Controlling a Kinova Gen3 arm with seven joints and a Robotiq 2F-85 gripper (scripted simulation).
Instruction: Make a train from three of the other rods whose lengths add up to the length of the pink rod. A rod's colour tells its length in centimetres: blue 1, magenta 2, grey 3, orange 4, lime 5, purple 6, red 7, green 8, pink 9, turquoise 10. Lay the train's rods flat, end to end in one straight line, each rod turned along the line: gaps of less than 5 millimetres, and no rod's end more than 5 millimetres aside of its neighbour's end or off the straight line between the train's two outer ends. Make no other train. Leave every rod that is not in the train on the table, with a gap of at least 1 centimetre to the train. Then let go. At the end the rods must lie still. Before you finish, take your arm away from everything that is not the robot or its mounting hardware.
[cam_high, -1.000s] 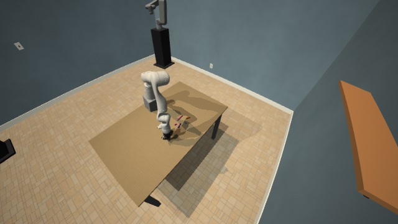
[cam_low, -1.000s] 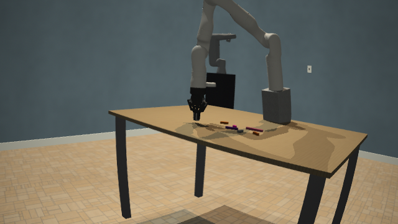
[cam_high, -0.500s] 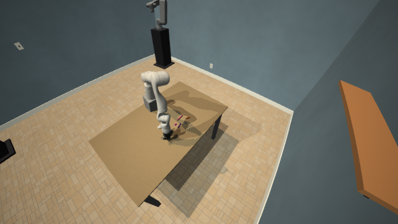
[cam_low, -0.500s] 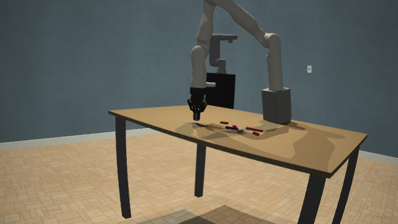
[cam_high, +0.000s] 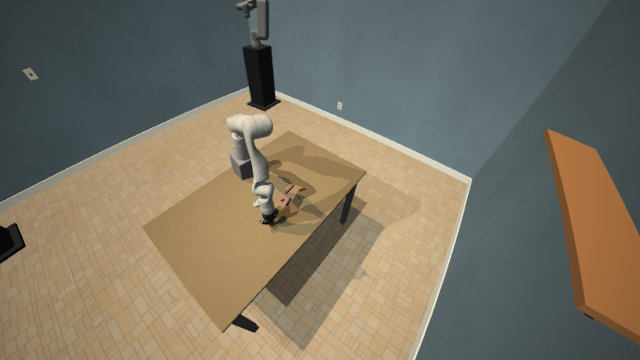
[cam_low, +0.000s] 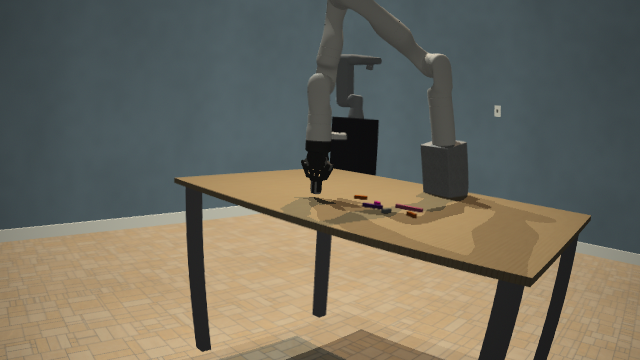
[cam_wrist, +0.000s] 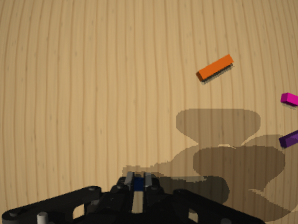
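The grey rod is 10 mm ahead of my hand, 260 mm to the left of it and 30 mm below it. From my hand the other things lie so: purple rod (20 mm behind, 190 mm to the left, 30 mm below); magenta rod (60 mm behind, 180 mm to the left, 30 mm below); blue rod (10 mm below).
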